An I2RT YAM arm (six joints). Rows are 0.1 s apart.
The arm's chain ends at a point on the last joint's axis. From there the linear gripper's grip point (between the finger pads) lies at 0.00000 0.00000 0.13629 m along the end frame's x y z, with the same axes.
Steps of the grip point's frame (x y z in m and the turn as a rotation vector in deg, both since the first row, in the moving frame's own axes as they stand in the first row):
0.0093, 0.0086, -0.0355, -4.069, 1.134, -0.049
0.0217, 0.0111, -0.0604, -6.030, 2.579, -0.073
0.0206, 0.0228, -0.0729, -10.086, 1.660, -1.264
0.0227, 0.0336, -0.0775, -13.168, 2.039, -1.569
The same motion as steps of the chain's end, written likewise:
0.0066, -0.0011, -0.0351, -4.069, 1.134, -0.049
0.0156, -0.0032, -0.0595, -6.030, 2.579, -0.073
0.0164, -0.0010, -0.0707, -10.086, 1.660, -1.264
0.0175, 0.0026, -0.0738, -13.168, 2.039, -1.569

